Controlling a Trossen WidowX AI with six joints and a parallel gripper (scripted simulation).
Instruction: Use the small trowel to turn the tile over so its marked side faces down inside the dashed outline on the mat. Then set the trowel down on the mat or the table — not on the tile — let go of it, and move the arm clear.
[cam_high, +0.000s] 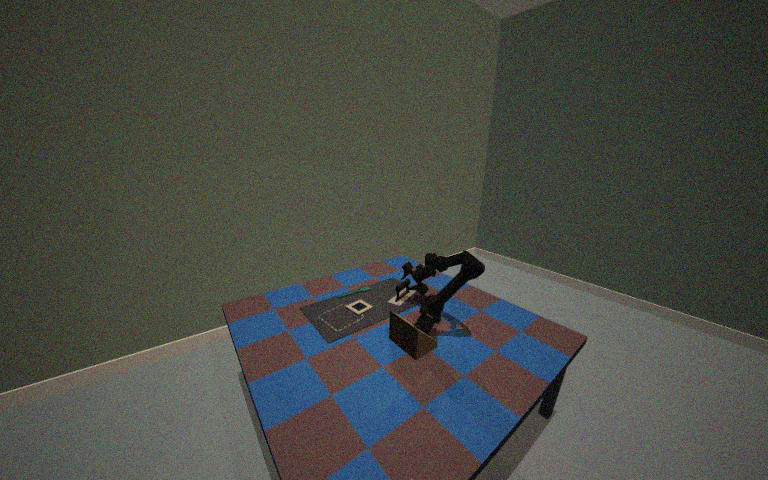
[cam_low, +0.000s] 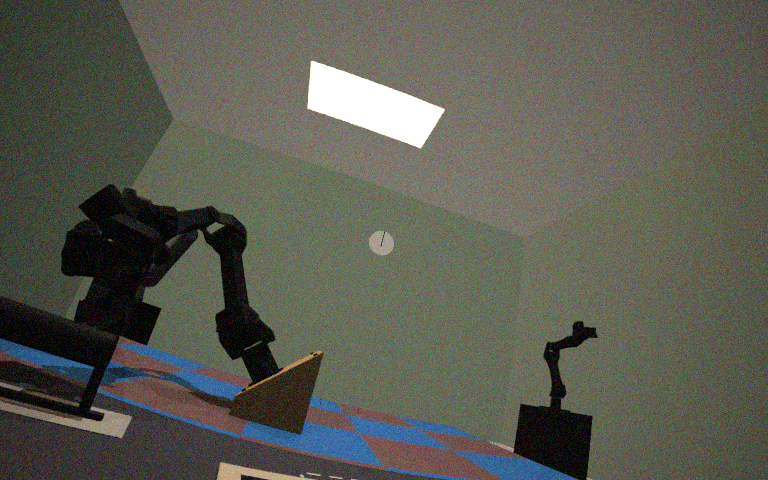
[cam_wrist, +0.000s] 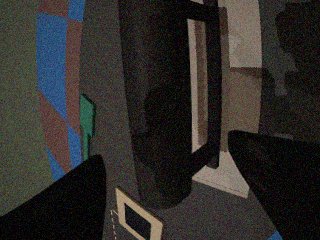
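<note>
The dark mat is 20 cm to the left of my gripper tip, 11 cm below it and 6 cm ahead of it. Round my gripper tip: tile 26 cm to the left, 8 cm below, 4 cm ahead; thin green stick 20 cm ahead, 19 cm to the left, 8 cm below.
</note>
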